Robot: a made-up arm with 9 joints.
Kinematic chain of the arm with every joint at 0, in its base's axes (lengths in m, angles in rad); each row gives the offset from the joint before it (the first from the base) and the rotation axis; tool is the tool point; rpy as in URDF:
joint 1: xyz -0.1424 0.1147 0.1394 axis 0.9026 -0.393 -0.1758
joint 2: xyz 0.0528 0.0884 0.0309 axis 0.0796 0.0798 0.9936
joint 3: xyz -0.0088 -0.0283 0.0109 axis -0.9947 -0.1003 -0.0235
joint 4: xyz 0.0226 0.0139 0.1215 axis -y
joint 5: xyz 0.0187 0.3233 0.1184 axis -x
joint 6: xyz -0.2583 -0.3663 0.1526 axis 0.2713 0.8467 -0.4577
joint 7: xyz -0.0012 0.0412 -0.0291 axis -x
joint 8: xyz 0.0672 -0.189 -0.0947 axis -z
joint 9: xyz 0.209 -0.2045 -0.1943 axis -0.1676 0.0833 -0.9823
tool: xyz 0.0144 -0.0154 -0.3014 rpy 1.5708 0 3.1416
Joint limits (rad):
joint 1: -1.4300..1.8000
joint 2: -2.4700..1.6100
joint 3: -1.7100..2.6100
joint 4: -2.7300..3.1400
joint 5: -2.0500..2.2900
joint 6: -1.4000..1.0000
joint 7: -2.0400..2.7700
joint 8: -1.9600..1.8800
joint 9: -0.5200..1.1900
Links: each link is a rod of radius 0.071 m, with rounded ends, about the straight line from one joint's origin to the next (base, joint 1, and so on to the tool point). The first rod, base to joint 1, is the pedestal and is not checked.
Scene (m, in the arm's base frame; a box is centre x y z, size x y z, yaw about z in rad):
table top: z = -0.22
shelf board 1: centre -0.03 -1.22 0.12 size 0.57 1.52 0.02 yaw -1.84
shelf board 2: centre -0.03 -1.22 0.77 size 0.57 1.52 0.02 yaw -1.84
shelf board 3: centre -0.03 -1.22 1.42 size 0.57 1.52 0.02 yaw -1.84
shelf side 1: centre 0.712 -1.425 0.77 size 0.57 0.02 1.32 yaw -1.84
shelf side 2: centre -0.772 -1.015 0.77 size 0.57 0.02 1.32 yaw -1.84
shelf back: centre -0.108 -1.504 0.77 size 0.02 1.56 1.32 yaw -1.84
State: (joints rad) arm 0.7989 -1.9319 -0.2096 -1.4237 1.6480 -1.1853 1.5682 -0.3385 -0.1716
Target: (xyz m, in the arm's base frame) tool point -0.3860 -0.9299 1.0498
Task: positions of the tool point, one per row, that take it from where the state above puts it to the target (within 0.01 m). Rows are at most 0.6 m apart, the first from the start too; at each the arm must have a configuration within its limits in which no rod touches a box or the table.
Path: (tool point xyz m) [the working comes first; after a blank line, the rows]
Joints at the target: 0.4810 -2.1816 -0.6506 -1.2055 1.3742 -1.2392 1.6421 -0.3701 -0.1967
Straight joint move there: touches shelf board 2.

1: 0.4180 -1.0638 0.4074
2: 0.4529 -0.9427 0.4074
3: 0.4751 -0.7999 0.3934
4: 0.0951 -0.8348 0.7152
5: -0.2832 -0.5573 1.0498
6: -0.3102 -0.6908 1.0783
7: -0.3432 -0.8171 1.0781
8: -0.3860 -0.9299 1.0498

